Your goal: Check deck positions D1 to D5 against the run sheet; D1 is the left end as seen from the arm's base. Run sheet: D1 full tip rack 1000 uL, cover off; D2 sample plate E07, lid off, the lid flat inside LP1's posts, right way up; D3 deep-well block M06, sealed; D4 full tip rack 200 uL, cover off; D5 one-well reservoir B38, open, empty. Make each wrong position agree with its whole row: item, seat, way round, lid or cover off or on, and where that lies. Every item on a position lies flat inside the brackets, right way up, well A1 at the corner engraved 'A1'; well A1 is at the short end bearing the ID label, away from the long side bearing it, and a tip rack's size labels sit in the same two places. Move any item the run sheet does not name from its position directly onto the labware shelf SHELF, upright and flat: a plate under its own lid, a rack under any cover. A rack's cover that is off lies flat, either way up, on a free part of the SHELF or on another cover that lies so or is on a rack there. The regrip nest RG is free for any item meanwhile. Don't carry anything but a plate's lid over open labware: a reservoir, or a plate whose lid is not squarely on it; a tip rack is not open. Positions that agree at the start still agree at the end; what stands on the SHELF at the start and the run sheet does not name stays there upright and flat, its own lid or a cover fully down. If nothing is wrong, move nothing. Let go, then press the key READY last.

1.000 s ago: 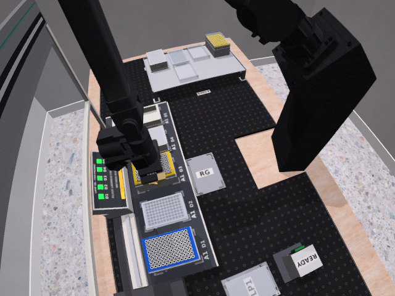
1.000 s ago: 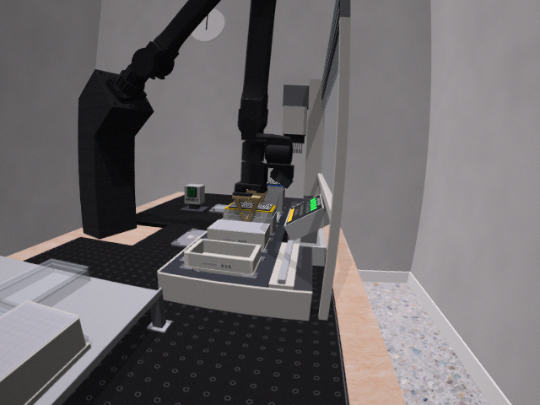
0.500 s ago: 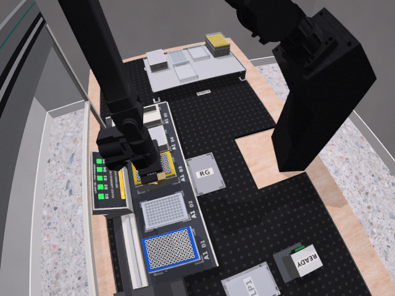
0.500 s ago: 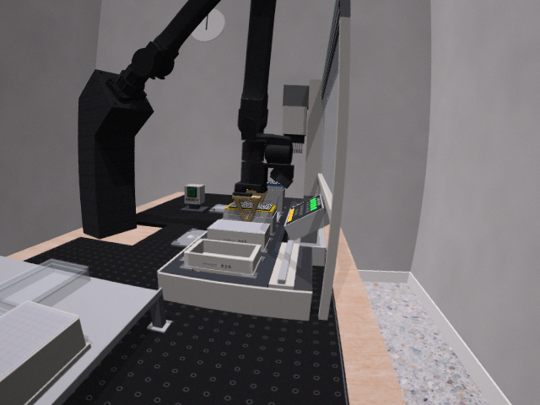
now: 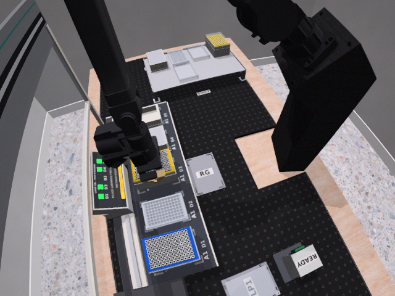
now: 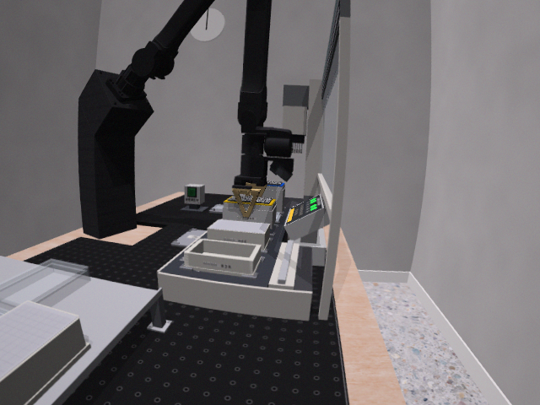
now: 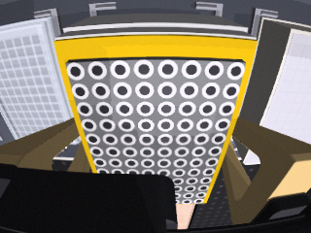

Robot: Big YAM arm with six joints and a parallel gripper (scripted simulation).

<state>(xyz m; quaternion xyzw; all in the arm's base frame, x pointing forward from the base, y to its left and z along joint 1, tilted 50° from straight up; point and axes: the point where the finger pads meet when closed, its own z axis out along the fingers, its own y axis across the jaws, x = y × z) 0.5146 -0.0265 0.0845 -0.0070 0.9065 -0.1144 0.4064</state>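
My hand is 120 mm to the right of the clear well plate, 40 mm above it and 20 mm short of it. Also, from my hand: blue-rimmed tip rack: 240 mm to the left, 30 mm ahead, 20 mm above; then regrip nest: 150 mm behind, 100 mm below, 30 mm to the left; then yellow-rimmed tip rack: 10 mm behind, 10 mm above.
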